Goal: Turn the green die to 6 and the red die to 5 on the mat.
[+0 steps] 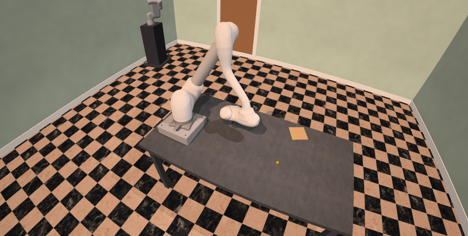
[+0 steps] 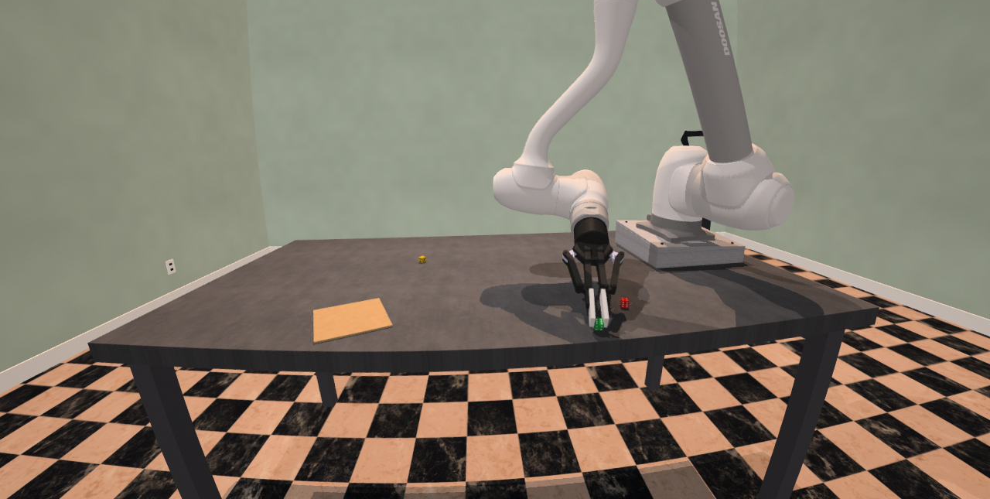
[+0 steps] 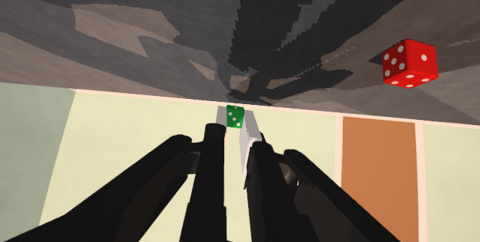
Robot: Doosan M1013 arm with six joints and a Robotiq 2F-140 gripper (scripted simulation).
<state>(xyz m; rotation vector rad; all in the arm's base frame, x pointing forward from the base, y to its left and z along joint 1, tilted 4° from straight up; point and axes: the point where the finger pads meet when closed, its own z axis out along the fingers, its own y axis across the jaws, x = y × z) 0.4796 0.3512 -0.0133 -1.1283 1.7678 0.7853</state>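
My gripper is now 100 mm past the red die, 60 mm to the left of it and 30 mm above it. Round my hand: yellow die 490 mm to the right, 300 mm ahead, 30 mm below; orange mat 450 mm ahead, 150 mm to the right, 40 mm below; green die 20 mm to the left, 20 mm below, 10 mm ahead.
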